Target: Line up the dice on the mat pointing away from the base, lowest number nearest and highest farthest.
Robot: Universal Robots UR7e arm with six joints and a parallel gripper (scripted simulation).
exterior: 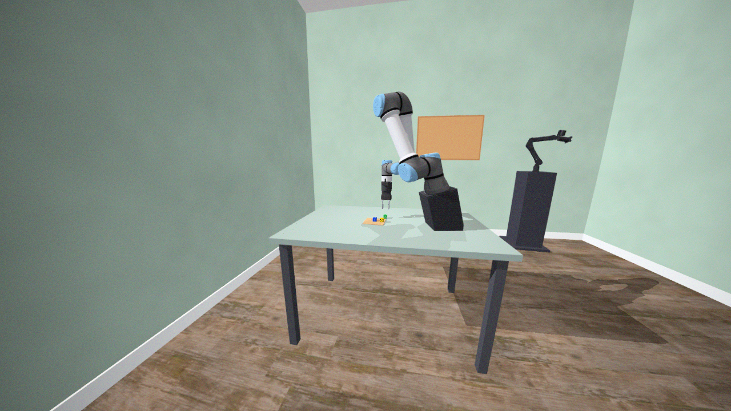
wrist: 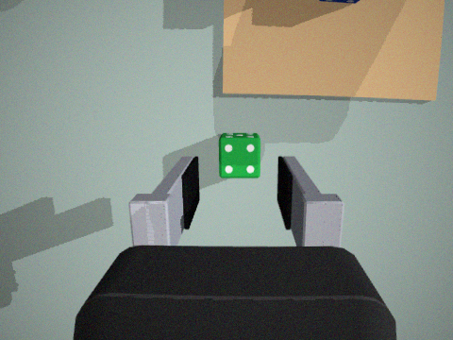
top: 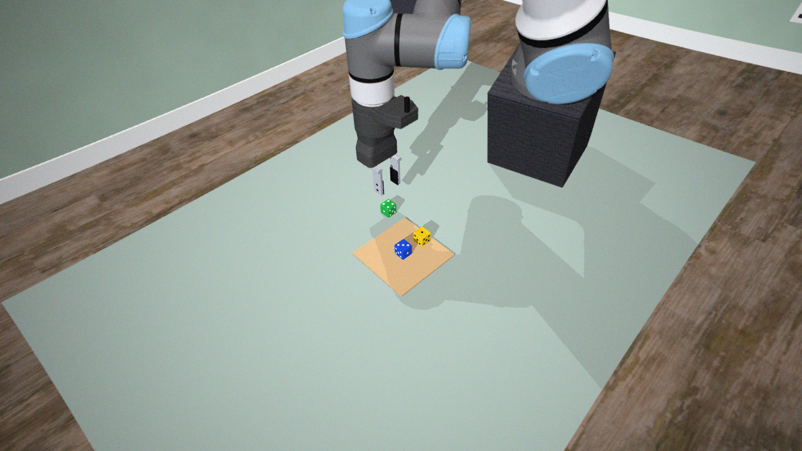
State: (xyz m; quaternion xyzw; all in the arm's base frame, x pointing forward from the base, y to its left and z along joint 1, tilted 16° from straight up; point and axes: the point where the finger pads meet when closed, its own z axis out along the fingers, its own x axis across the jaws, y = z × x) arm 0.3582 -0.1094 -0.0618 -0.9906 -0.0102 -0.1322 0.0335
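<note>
My gripper is now 80 mm above the green die. The rest, counted from my hand: yellow die 10 mm ahead, 110 mm to the left, 70 mm below; then blue die 60 mm ahead, 110 mm to the left, 70 mm below; then orange mat 60 mm ahead, 110 mm to the left, 90 mm below.
</note>
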